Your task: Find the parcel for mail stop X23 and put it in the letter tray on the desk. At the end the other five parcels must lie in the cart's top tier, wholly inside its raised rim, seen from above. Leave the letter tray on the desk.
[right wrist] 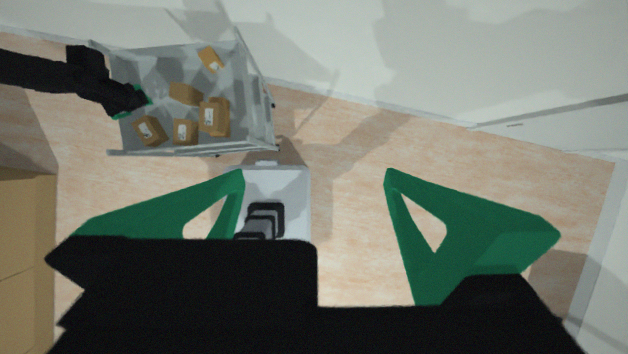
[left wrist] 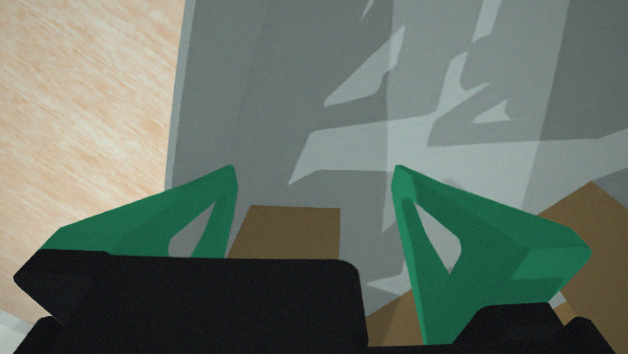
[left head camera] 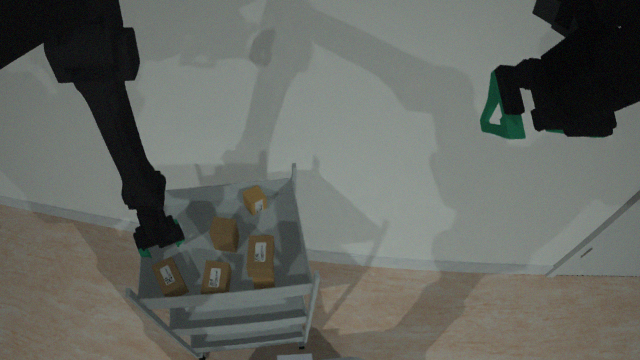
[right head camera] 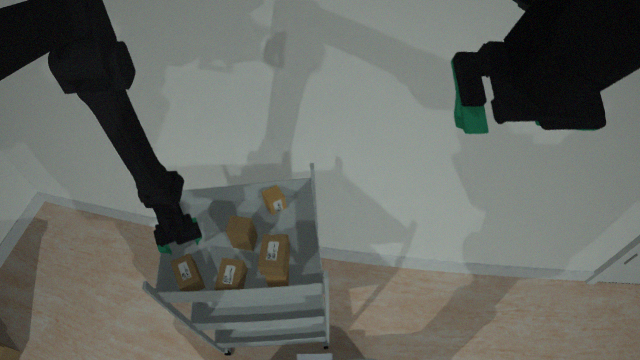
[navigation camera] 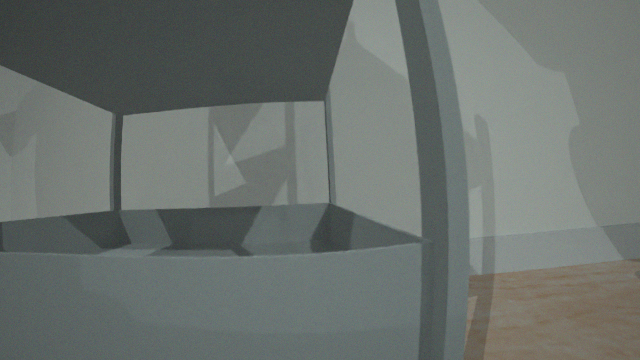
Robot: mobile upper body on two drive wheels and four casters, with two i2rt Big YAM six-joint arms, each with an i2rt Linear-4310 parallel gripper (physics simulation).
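Places are measured from the left arm's base along level axes (x back, y right, z up), in centimetres.
Pixels of known places: left gripper, fingertip midpoint: (right wrist: pixel 141 107) (left wrist: pixel 314 176) (left head camera: pixel 164 250) (right head camera: pixel 184 247); right gripper, fingertip midpoint: (right wrist: pixel 314 176) (left head camera: pixel 515 125) (right head camera: pixel 498 119).
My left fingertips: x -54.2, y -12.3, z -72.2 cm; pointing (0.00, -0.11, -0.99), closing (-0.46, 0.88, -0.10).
Observation:
Behind a point stands the place of what it marks.
Six brown parcels lie in the top tier of the grey cart (left head camera: pixel 225 296) {x -40.3, y 5.7, z -69.8 cm} (right head camera: pixel 240 296) {x -40.3, y 5.9, z -72.1 cm} (right wrist: pixel 182 150) {x -40.4, y -15.7, z -100.3 cm}: a front-left one (left head camera: pixel 170 276) {x -45.5, y -8.6, z -69.7 cm} (right head camera: pixel 187 272) {x -45.4, y -8.6, z -69.7 cm} (left wrist: pixel 290 230) {x -49.9, y -11.7, z -72.5 cm} (right wrist: pixel 150 131) {x -45.6, y -7.7, z -69.7 cm}, a front-middle one (left head camera: pixel 216 276) {x -45.6, y 3.4, z -69.7 cm}, a long one (left head camera: pixel 260 255) {x -48.6, y 14.7, z -64.5 cm} against another (left head camera: pixel 263 281) {x -44.2, y 15.0, z -69.8 cm}, one without a visible label (left head camera: pixel 224 234) {x -55.4, y 5.7, z -65.8 cm} and a back one (left head camera: pixel 255 199) {x -68.6, y 13.3, z -69.1 cm}. The labels are too small to read. My left gripper (left head camera: pixel 163 248) {x -54.2, y -12.3, z -72.2 cm} (right head camera: pixel 181 246) {x -54.2, y -12.3, z -72.2 cm} (left wrist: pixel 314 176) {x -54.2, y -12.3, z -72.2 cm} is open and empty, above the tier just behind the front-left parcel. My right gripper (right wrist: pixel 314 176) {x -35.1, y 45.8, z -12.8 cm} is open and empty, far right of the cart. The letter tray does not show.
A tan wooden piece of furniture (right wrist: pixel 25 225) {x 5.1, y -129.6, z -121.2 cm} stands at the left in the right wrist view. The robot's pale base (right wrist: pixel 295 195) {x -14.6, y 39.7, z -115.0 cm} is close to the cart's front. A wall rises behind the cart. The navigation camera faces the cart's lower tier (navigation camera: pixel 210 300) {x -41.5, y 17.8, z -122.7 cm} and post (navigation camera: pixel 452 200) {x -41.3, y 27.2, z -119.2 cm}.

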